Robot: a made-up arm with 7 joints. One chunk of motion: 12 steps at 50 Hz.
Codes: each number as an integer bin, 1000 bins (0 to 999) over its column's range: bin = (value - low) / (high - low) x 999, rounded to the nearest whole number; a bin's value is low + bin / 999 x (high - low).
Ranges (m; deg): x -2.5..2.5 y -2.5..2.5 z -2.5..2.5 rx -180..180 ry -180..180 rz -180..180
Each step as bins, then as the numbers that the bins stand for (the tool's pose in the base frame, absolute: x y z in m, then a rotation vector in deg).
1 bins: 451 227 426 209 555 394
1 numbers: -0.2427 -1.3639 -0.3679 -104.68 20.00 -38.02
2 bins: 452 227 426 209 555 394
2 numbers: -0.2377 -1.3639 -0.3679 -104.68 20.00 -38.02
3 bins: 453 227 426 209 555 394
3 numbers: -0.2327 -1.3639 -0.3679 -104.68 20.00 -38.02
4 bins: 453 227 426 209 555 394
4 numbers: -0.2327 -1.3639 -0.3679 -104.68 20.00 -38.02
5 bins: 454 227 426 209 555 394
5 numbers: -0.2277 -1.3639 -0.3679 -104.68 20.00 -38.02
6 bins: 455 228 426 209 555 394
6 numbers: -0.2227 -1.3589 -0.3679 -104.68 20.00 -38.02
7 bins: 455 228 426 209 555 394
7 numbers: -0.2227 -1.3589 -0.3679 -104.68 20.00 -38.02
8 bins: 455 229 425 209 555 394
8 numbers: -0.2227 -1.3539 -0.3729 -104.68 20.00 -38.02
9 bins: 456 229 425 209 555 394
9 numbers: -0.2177 -1.3539 -0.3729 -104.68 20.00 -38.02
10 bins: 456 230 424 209 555 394
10 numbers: -0.2177 -1.3488 -0.3779 -104.68 20.00 -38.02
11 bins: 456 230 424 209 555 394
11 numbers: -0.2177 -1.3488 -0.3779 -104.68 20.00 -38.02
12 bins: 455 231 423 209 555 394
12 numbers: -0.2227 -1.3438 -0.3829 -104.68 20.00 -38.02
